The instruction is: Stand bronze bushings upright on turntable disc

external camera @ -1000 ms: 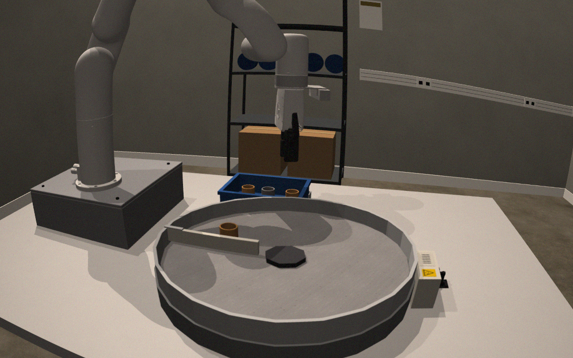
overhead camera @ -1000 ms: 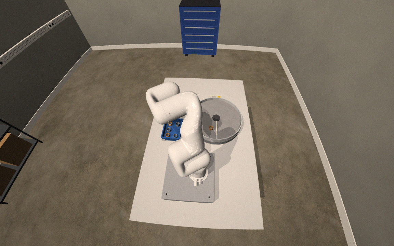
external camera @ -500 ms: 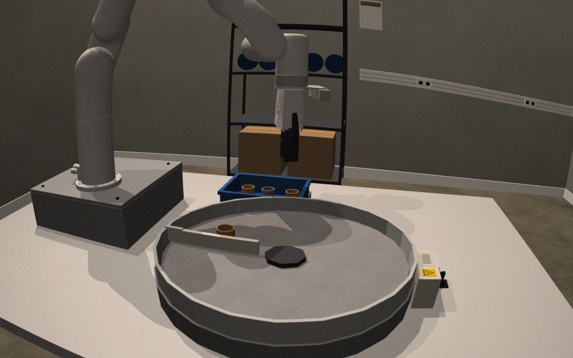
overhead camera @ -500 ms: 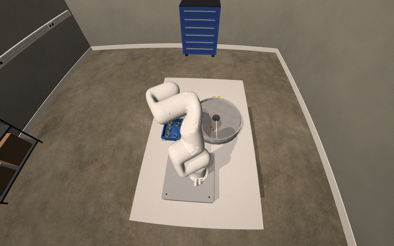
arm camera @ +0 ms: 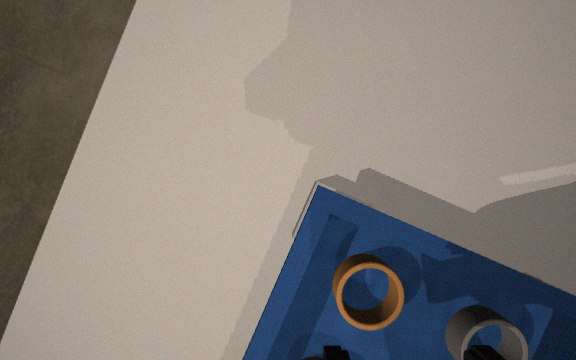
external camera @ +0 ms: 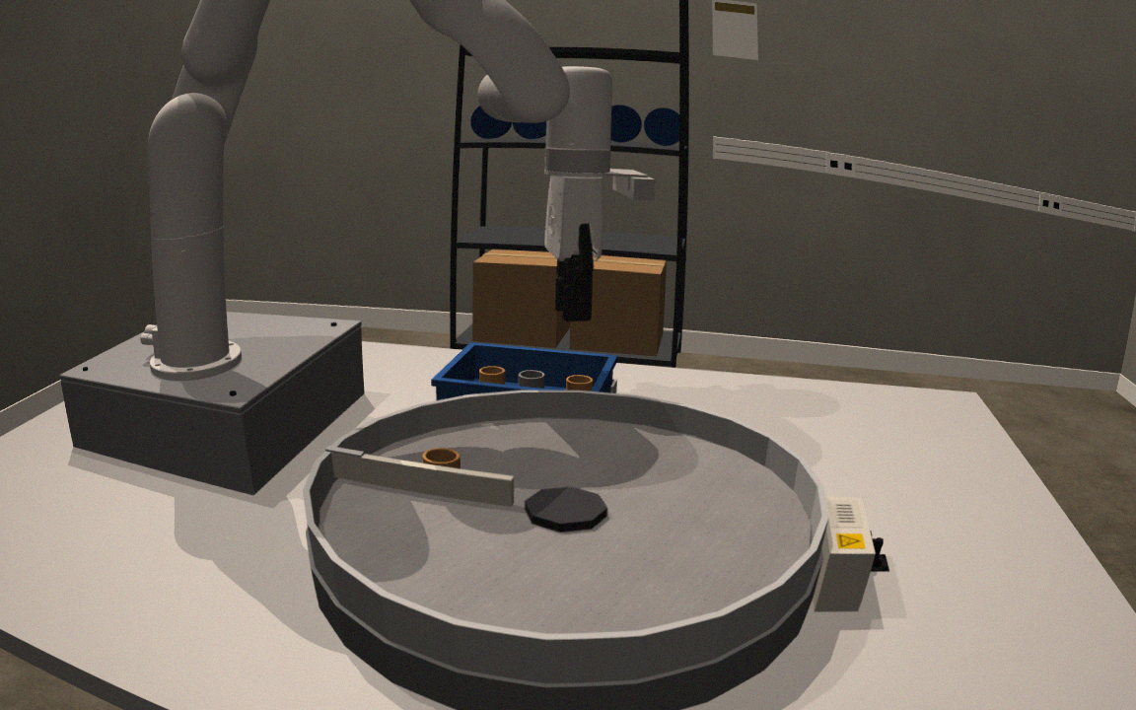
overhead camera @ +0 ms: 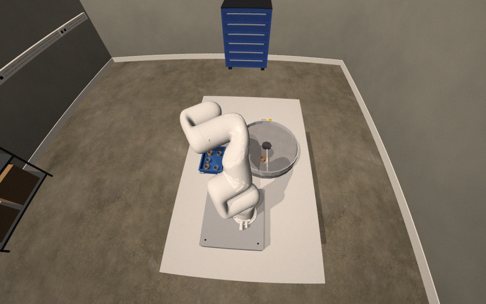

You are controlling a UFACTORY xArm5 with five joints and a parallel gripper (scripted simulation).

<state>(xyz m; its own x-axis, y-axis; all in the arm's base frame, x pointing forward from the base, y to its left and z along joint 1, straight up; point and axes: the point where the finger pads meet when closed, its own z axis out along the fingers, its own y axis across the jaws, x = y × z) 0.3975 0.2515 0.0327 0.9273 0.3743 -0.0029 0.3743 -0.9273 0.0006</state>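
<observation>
Now: the blue crate 50 mm behind my hand, 30 mm to the right of it and 100 mm below it. Round my hand: turntable disc: 60 mm ahead, 380 mm to the right, 80 mm below.
</observation>
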